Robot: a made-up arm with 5 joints.
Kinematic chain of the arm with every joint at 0, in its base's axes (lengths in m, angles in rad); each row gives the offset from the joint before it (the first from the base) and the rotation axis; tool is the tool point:
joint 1: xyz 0 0 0.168 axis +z
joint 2: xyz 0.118 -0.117 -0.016 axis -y
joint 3: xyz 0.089 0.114 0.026 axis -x
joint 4: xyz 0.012 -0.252 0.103 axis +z
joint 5: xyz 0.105 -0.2 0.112 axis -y
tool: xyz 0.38 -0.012 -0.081
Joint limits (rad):
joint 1: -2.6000..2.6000
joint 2: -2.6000..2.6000
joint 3: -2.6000..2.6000
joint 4: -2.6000..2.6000
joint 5: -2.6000..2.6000
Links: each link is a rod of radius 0.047 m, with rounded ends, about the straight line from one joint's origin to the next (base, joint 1, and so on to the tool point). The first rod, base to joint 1, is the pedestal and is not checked.
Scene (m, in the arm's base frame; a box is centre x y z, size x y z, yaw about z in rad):
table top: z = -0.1
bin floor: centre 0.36 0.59 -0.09 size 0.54 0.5 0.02 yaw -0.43
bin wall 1: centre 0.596 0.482 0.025 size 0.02 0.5 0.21 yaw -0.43
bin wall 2: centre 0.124 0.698 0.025 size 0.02 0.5 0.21 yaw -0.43
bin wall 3: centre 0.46 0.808 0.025 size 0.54 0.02 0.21 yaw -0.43
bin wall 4: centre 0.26 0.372 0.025 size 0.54 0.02 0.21 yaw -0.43
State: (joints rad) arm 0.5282 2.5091 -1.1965 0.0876 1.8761
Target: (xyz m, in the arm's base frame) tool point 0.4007 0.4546 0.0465
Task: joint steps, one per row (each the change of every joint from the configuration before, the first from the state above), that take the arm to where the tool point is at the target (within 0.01 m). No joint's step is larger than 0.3 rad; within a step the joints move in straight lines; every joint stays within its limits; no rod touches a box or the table.
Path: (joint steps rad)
1: 0.2801 0.0227 -0.1362 -0.2457 0.1810
2: 0.2801 0.0228 -0.1362 -0.2457 0.1810
3: 0.2800 0.0227 -0.1361 -0.2457 0.1809
4: 0.2801 0.0227 -0.1362 -0.2457 0.1810
5: 0.1633 -0.0985 0.2928 0.0264 0.0000
6: 0.1633 -0.0984 0.2929 0.0263 0.0000

